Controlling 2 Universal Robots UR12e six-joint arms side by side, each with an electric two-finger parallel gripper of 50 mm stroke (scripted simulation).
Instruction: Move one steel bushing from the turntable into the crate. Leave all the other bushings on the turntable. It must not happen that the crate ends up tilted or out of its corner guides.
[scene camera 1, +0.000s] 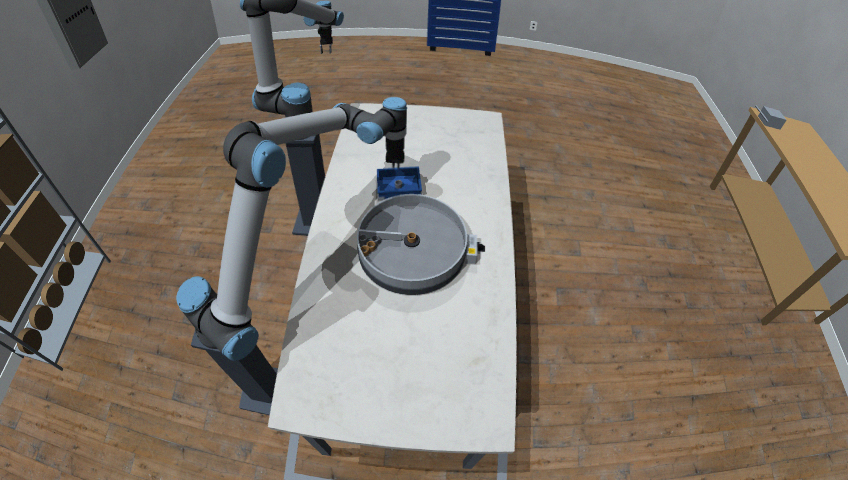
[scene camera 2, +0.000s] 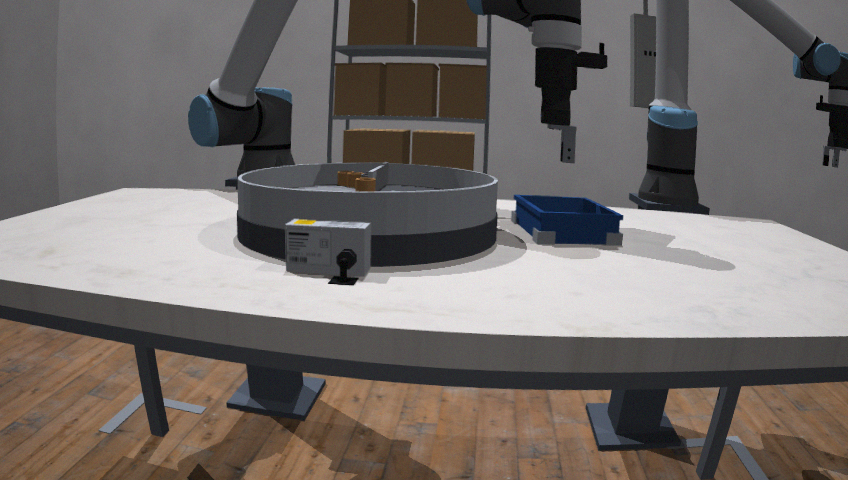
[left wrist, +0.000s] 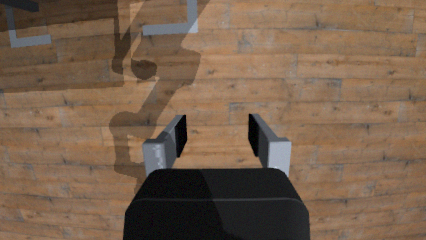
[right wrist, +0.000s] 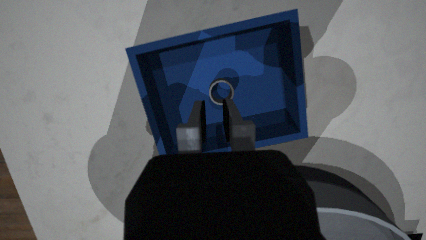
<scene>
I see my left gripper (left wrist: 217, 127), my right gripper (scene camera 2: 567, 162) and a blue crate (scene camera 2: 590, 226).
The blue crate is seen too in scene camera 1 (scene camera 1: 410, 176) and in the right wrist view (right wrist: 261, 57). My right gripper is seen too in the right wrist view (right wrist: 214, 112). The left wrist view misses the blue crate: it is out of frame.
</scene>
